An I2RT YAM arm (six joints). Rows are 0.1 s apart.
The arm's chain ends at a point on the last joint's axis. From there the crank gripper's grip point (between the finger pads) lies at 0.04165 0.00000 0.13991 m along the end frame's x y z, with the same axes.
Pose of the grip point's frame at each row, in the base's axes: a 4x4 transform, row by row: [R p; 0 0 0 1], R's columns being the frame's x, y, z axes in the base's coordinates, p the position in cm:
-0.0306, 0.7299, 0.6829, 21.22; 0.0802, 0.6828, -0.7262, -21.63; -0.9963, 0.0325, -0.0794, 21.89; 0, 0, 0, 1
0.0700, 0.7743, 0.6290, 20.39; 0.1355, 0.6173, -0.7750, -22.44; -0.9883, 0.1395, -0.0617, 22.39; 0, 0, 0, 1
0.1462, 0.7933, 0.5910, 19.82; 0.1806, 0.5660, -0.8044, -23.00; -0.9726, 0.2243, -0.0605, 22.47; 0, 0, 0, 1
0.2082, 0.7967, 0.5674, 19.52; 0.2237, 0.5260, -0.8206, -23.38; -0.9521, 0.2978, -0.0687, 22.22; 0, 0, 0, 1
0.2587, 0.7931, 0.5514, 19.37; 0.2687, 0.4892, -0.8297, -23.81; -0.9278, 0.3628, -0.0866, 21.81; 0, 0, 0, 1
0.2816, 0.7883, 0.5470, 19.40; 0.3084, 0.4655, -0.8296, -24.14; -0.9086, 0.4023, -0.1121, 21.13; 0, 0, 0, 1
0.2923, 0.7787, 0.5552, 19.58; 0.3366, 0.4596, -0.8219, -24.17; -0.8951, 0.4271, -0.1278, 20.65; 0, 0, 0, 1
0.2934, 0.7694, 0.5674, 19.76; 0.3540, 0.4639, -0.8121, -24.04; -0.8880, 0.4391, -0.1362, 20.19; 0, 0, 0, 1
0.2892, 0.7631, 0.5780, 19.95; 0.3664, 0.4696, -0.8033, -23.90; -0.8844, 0.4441, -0.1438, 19.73; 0, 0, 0, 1
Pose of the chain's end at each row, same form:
-0.0306, 0.7299, 0.6829, 11.79; 0.0802, 0.6828, -0.7262, -11.80; -0.9963, 0.0325, -0.0794, 27.15; 0, 0, 0, 1
0.0700, 0.7743, 0.6290, 11.30; 0.1355, 0.6173, -0.7750, -12.16; -0.9883, 0.1395, -0.0617, 27.37; 0, 0, 0, 1
0.1462, 0.7933, 0.5910, 10.94; 0.1806, 0.5660, -0.8044, -12.50; -0.9726, 0.2243, -0.0605, 27.37; 0, 0, 0, 1
0.2082, 0.7967, 0.5674, 10.71; 0.2237, 0.5260, -0.8206, -12.83; -0.9521, 0.2978, -0.0687, 27.15; 0, 0, 0, 1
0.2587, 0.7931, 0.5514, 10.58; 0.2687, 0.4892, -0.8297, -13.32; -0.9278, 0.3628, -0.0866, 26.89; 0, 0, 0, 1
0.2816, 0.7883, 0.5470, 10.57; 0.3084, 0.4655, -0.8296, -13.82; -0.9086, 0.4023, -0.1121, 26.48; 0, 0, 0, 1
0.2923, 0.7787, 0.5552, 10.59; 0.3366, 0.4596, -0.8219, -14.07; -0.8951, 0.4271, -0.1278, 26.17; 0, 0, 0, 1
0.2934, 0.7694, 0.5674, 10.60; 0.3540, 0.4639, -0.8121, -14.15; -0.8880, 0.4391, -0.1362, 25.79; 0, 0, 0, 1
0.2892, 0.7631, 0.5780, 10.66; 0.3664, 0.4696, -0.8033, -14.19; -0.8844, 0.4441, -0.1438, 25.43; 0, 0, 0, 1

